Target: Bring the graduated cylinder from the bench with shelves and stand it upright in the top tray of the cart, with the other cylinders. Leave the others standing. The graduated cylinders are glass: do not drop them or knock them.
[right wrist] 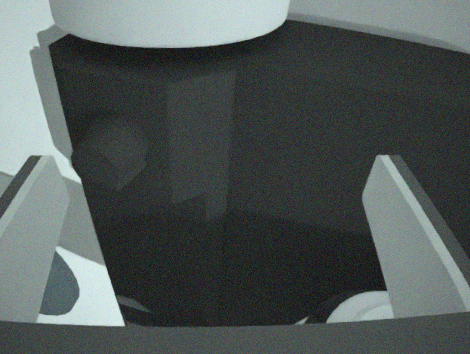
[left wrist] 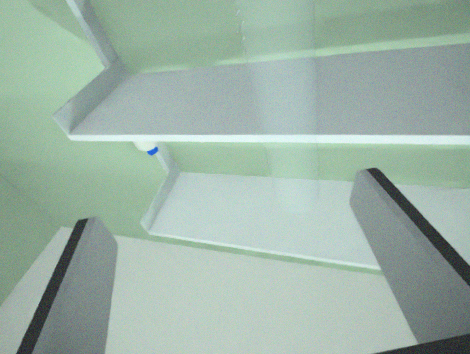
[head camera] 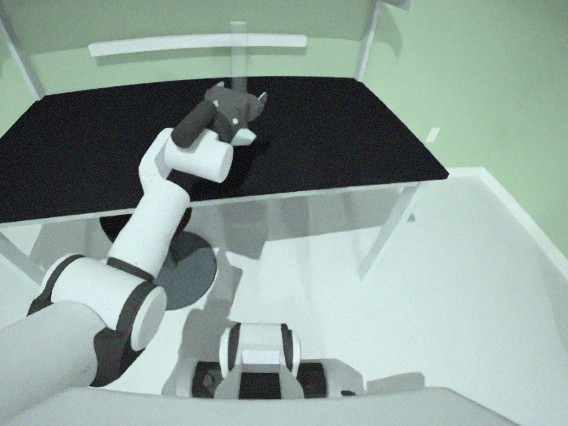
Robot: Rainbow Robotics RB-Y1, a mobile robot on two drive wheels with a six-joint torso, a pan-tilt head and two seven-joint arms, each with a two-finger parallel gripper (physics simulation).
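Places are measured from the robot's base along level axes (x back, y left, z down), in metres.
Where they show: left gripper, fingertip midpoint: (left wrist: 231,208) (head camera: 243,90); right gripper, fingertip midpoint: (right wrist: 216,176).
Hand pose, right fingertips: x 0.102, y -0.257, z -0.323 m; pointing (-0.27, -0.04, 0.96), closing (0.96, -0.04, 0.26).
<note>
Each offset is from my right fingertips to the top centre of the thing. "*": to the spot under its first point. Level surfaces: height alone.
A clear graduated cylinder @[dy +0.339, dx -0.702, dz -0.775 m] (head camera: 239,60) (left wrist: 290,105) stands upright on the black bench top @[dz -0.440 m] (head camera: 320,135). Its pale foot @[* dy +0.325, dx -0.686, dz -0.452 m] (head camera: 244,137) shows in front of my left gripper in the head view. My left gripper (head camera: 241,91) (left wrist: 231,208) is open and empty at the cylinder; its body hides the lower tube in the head view. In the left wrist view the tube appears between the finger lines, nearer the right-hand finger; its depth from the fingertips is hard to tell. My right gripper (right wrist: 216,176) is open and empty over a dark surface. The cart and other cylinders do not show.
A white shelf (head camera: 200,44) (left wrist: 350,95) runs behind the cylinder, and another shelf (left wrist: 225,220) shows below it in the left wrist view. A shelf post (head camera: 369,45) rises at the bench's back right. A round blue-grey object (head camera: 192,275) is below the bench's front edge.
</note>
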